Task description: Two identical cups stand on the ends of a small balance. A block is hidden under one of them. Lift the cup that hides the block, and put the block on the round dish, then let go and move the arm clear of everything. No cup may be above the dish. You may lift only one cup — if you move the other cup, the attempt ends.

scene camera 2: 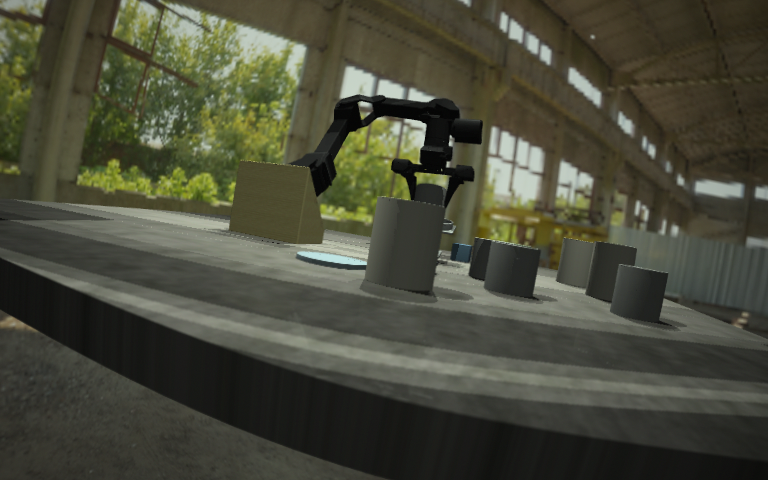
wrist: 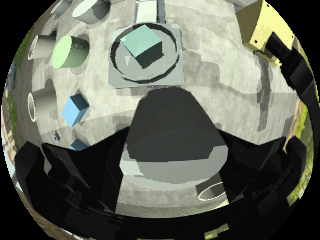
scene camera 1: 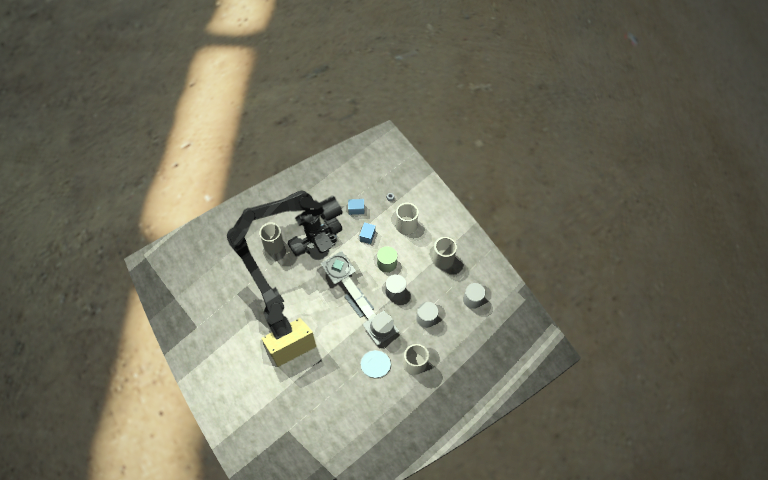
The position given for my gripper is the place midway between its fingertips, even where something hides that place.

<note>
My gripper point(scene camera 2: 428, 207) holds a grey cup point(wrist: 172, 144). Further things: a grey cup point(scene camera 2: 512, 270), a grey cup point(scene camera 2: 481, 248), a grey cup point(scene camera 2: 639, 293) and a balance point(scene camera 1: 347, 269).
My gripper also shows in the wrist view point(wrist: 170, 131) and in scene camera 1 point(scene camera 1: 318, 248).
</note>
